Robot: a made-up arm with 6 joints.
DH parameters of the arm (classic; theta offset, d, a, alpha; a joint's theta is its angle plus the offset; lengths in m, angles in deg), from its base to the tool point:
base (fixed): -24.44 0 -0.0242 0
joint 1: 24.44 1.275 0.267 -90
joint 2: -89.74 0 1.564 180
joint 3: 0.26 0.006 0.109 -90
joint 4: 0 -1.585 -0.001 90
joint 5: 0 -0.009 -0.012 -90
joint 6: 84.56 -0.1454 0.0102 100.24
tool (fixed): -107.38 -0.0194 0 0
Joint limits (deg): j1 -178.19..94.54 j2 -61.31..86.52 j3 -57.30..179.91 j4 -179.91..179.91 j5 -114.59..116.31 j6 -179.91..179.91
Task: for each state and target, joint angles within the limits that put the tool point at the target. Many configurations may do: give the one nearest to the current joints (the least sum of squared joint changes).
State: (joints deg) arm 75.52 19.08 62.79 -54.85 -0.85 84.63
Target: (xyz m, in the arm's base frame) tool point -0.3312 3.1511 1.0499
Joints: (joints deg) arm 94.54 65.15 32.09 -61.66 -21.71 81.04
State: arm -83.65 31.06 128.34 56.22 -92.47 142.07
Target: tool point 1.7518 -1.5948 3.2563
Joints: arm -39.07 68.31 131.64 54.96 -98.51 141.27
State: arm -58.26 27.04 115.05 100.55 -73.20 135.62
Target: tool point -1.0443 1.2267 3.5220
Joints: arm -54.97 -14.94 132.99 102.00 -72.08 135.73
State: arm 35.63 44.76 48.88 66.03 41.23 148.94
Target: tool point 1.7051 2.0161 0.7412
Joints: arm 47.61 58.61 1.23 68.68 42.51 149.40
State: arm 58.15 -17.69 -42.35 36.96 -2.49 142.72
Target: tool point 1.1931 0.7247 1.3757
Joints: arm 31.49 7.12 -53.29 36.99 -4.34 142.35
